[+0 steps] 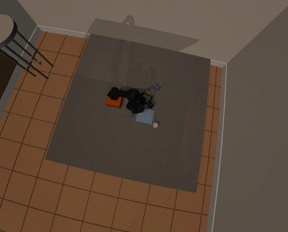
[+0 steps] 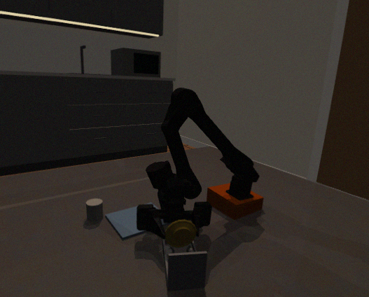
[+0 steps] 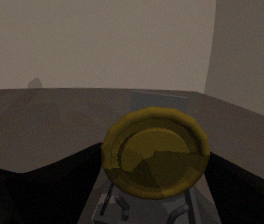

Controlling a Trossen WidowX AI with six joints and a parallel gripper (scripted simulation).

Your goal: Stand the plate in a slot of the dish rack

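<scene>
The yellow plate is 10 mm to the right of my gripper tip. The rest, counted from my gripper tip: blue spoon: 100 mm behind, 200 mm to the right, 50 mm below; grey dish rack: 10 mm ahead, 20 mm to the left, 30 mm below; pale cup: 120 mm ahead, 260 mm to the right, 30 mm below.
</scene>
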